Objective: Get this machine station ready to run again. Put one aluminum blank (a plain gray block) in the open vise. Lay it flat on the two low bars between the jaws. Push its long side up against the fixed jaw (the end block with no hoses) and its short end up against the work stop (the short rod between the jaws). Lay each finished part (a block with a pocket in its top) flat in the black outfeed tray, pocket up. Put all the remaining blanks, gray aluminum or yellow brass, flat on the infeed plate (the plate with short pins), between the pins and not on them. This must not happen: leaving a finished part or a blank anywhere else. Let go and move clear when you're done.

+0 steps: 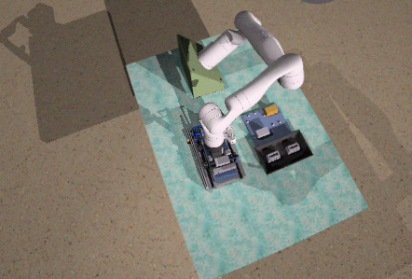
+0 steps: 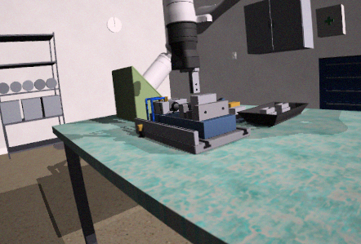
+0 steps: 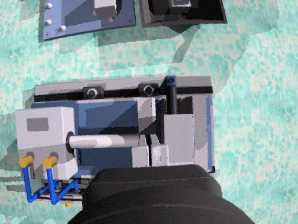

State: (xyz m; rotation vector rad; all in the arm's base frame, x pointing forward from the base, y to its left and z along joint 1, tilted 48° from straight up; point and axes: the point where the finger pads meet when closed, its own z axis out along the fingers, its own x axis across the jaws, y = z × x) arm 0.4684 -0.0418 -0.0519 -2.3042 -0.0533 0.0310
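My gripper is now 3 cm short of the gray blank and 4 cm above it. The rest, counted from my hand: fixed jaw (6 cm ahead, 6 cm below); then blue infeed plate (11 cm behind, 27 cm to the left, 13 cm below); then vise (4 cm behind, 10 cm below).
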